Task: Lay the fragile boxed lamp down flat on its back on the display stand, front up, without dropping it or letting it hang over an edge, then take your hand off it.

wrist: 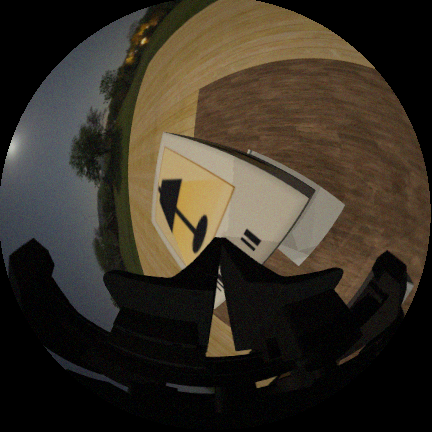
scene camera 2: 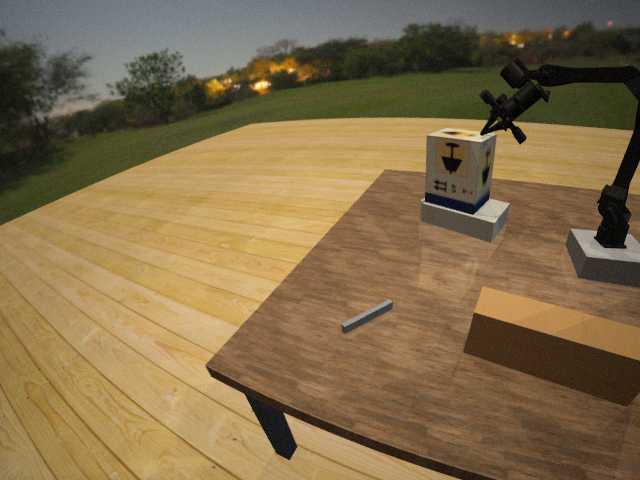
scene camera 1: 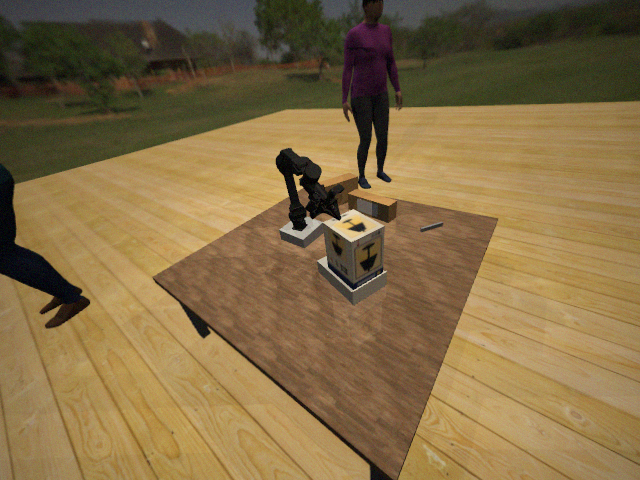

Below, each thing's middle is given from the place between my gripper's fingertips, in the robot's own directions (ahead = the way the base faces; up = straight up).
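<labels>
There's the display stand (scene camera 2: 485, 224), and my gripper is 260 mm above it and 30 mm short of it.
</labels>
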